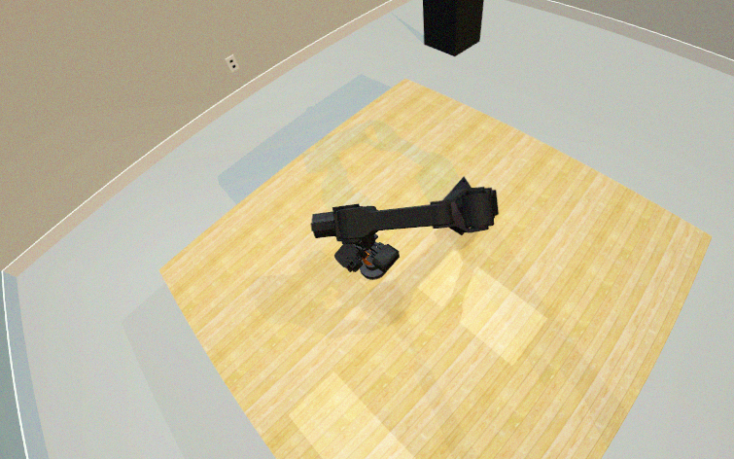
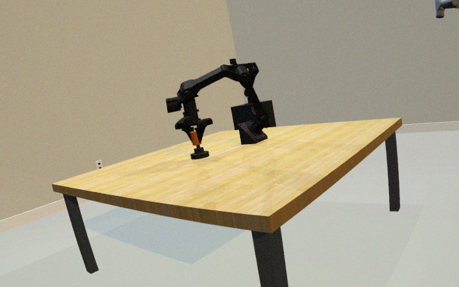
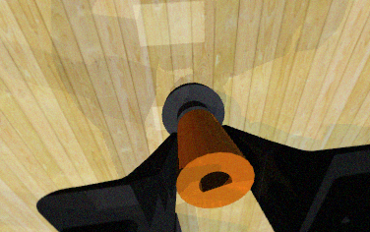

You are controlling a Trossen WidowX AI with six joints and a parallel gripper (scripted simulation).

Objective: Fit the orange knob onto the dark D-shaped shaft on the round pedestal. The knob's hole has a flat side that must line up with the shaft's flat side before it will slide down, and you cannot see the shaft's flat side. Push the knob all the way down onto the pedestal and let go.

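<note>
Right now the orange knob is 2 cm above my gripper tip. Round my gripper tip: dark round pedestal: 4 cm below.
</note>
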